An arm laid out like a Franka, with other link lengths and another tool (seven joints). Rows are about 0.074 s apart.
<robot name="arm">
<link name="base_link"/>
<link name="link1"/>
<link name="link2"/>
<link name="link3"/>
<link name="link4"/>
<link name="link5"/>
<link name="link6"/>
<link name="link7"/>
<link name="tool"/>
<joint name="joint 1" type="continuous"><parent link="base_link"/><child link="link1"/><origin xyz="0.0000 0.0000 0.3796" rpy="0.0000 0.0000 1.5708"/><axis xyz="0 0 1"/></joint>
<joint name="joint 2" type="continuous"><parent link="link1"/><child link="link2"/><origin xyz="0.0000 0.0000 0.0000" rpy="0.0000 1.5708 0.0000"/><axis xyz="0 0 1"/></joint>
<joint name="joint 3" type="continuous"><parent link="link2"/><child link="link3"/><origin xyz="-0.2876 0.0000 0.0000" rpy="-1.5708 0.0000 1.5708"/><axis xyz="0 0 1"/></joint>
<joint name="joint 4" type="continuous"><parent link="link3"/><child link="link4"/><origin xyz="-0.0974 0.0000 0.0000" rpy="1.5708 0.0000 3.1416"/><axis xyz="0 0 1"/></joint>
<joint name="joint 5" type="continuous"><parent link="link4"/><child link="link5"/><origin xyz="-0.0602 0.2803 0.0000" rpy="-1.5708 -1.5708 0.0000"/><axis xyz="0 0 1"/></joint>
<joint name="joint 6" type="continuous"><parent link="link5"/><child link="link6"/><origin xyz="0.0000 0.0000 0.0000" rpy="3.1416 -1.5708 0.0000"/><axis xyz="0 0 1"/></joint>
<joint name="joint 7" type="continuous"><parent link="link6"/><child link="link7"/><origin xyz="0.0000 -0.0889 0.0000" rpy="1.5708 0.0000 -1.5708"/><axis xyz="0 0 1"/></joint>
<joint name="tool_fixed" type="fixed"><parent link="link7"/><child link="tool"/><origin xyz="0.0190 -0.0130 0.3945" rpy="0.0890 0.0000 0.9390"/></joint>
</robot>
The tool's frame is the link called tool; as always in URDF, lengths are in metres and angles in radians. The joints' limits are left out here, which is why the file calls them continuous.
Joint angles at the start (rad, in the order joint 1, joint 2, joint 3, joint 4, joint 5, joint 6, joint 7):
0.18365, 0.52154, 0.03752, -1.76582, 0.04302, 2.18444, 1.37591
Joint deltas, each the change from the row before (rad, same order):
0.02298, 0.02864, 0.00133, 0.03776, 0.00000, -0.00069, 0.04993
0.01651, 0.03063, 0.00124, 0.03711, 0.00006, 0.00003, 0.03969
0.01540, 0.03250, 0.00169, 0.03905, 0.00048, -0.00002, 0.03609
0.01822, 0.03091, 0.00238, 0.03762, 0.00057, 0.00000, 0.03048
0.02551, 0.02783, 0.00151, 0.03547, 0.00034, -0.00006, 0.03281
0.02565, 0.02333, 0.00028, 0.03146, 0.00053, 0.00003, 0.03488
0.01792, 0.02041, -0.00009, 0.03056, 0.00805, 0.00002, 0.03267
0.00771, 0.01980, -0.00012, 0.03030, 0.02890, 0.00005, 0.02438
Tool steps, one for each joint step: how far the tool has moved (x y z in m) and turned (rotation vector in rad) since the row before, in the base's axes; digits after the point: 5 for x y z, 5 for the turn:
0.00632, 0.01456, -0.00370, -0.00186, -0.00632, -0.02619
0.00602, 0.01136, -0.00511, -0.00074, -0.00463, -0.02273
0.00598, 0.01151, -0.00570, 0.00058, -0.00446, -0.02031
0.00477, 0.01375, -0.00541, 0.00190, -0.00454, -0.01150
0.00297, 0.01728, -0.00448, 0.00155, -0.00530, -0.00714
0.00204, 0.01660, -0.00326, 0.00120, -0.00580, -0.01011
0.00303, 0.01428, -0.00186, 0.00760, -0.00545, -0.02058
0.00313, 0.01396, -0.00143, 0.02382, 0.00060, -0.03520

